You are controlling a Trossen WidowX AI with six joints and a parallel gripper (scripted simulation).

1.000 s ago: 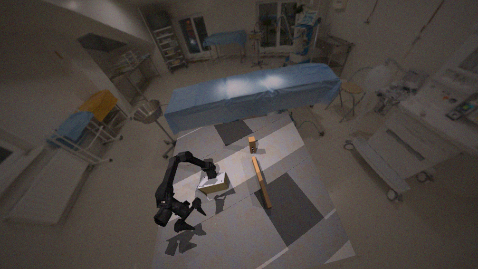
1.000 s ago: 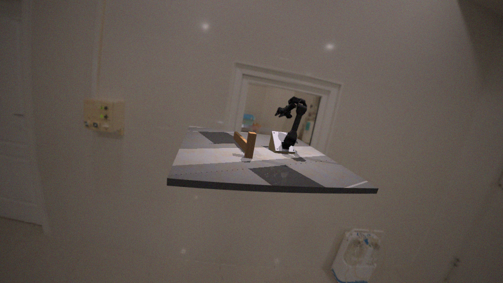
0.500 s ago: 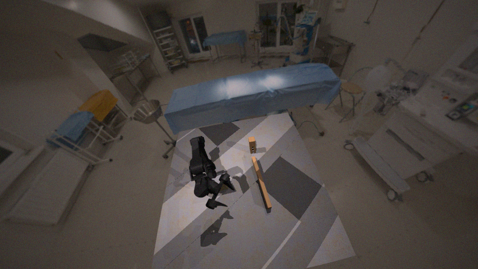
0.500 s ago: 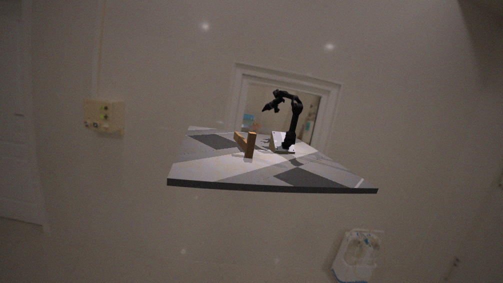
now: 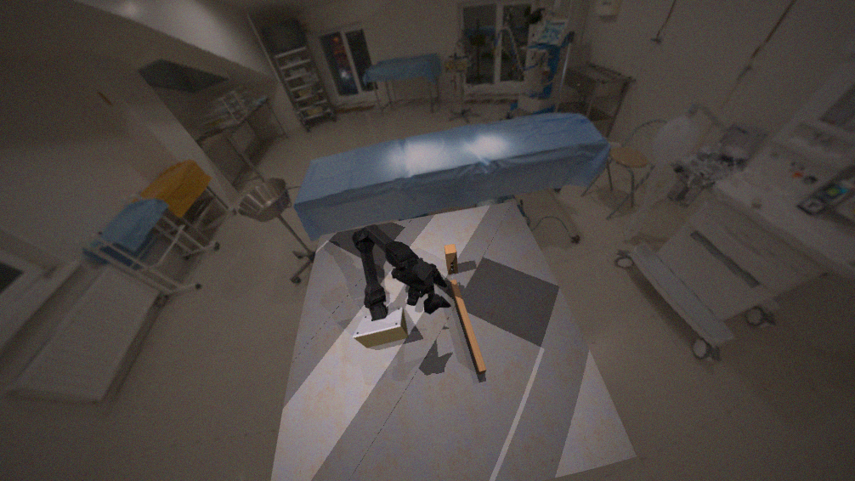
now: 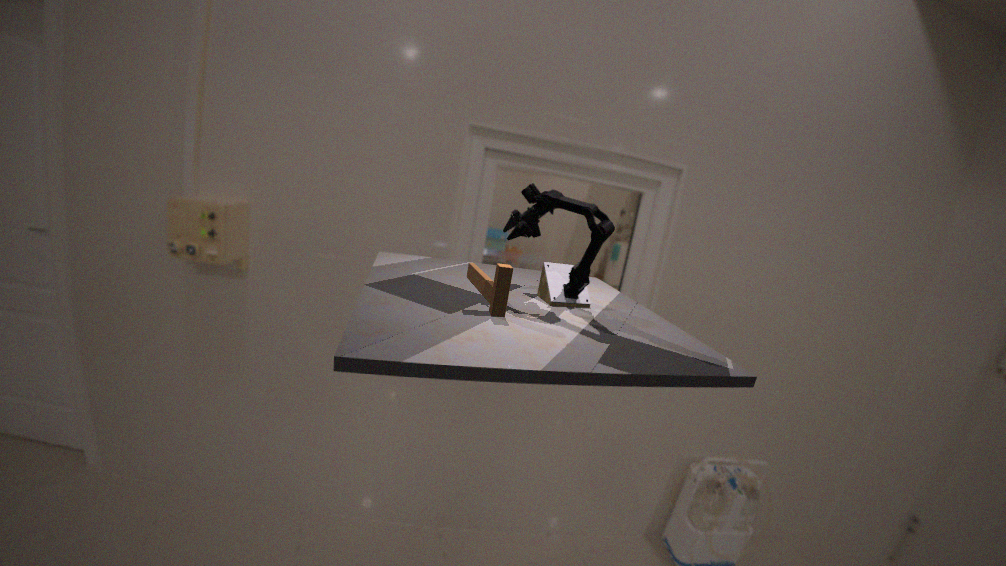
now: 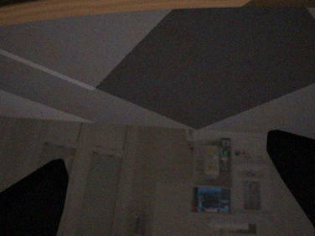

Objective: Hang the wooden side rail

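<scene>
My gripper tip is now 26 cm to the right of the headboard post, 16 cm above it and 6 cm short of it.
</scene>
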